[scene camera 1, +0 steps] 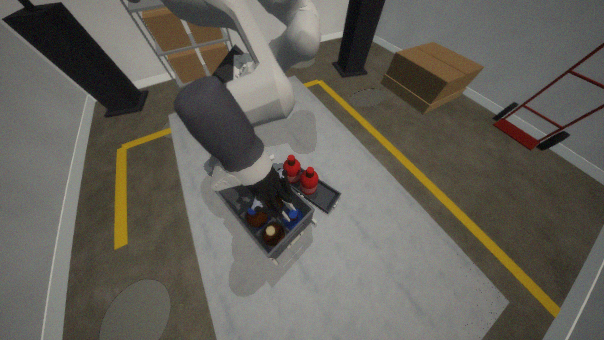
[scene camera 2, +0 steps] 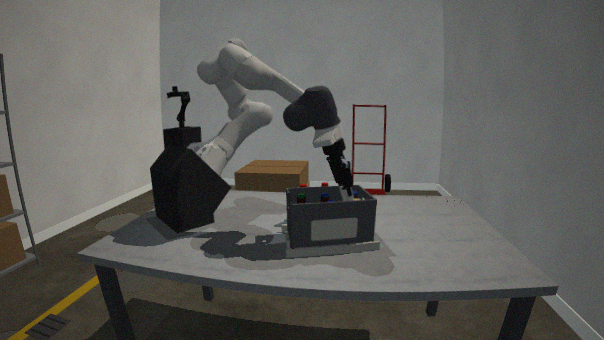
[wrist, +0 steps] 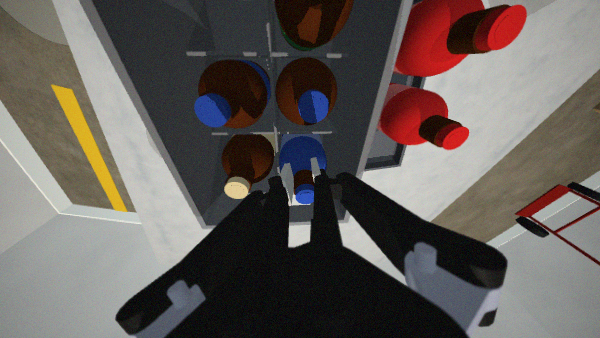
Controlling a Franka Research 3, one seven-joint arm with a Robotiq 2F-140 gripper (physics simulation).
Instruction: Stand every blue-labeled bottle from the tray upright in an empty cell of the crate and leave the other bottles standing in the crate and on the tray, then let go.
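Observation:
My gripper is shut on the neck of a blue-labeled bottle. That bottle is nearly upright, low inside a corner cell of the grey crate. Its base is hidden. Beside it stands a cream-capped brown bottle. In the row behind stand two brown bottles with blue caps, one on the left and one on the right. A brown bottle with a green edge stands beyond them. Two red bottles stand on the tray.
The crate's walls and low dividers surround the held bottle. The tray lies close along one side of the crate. Both are on the grey table. A cardboard box and a red hand truck stand beyond the table.

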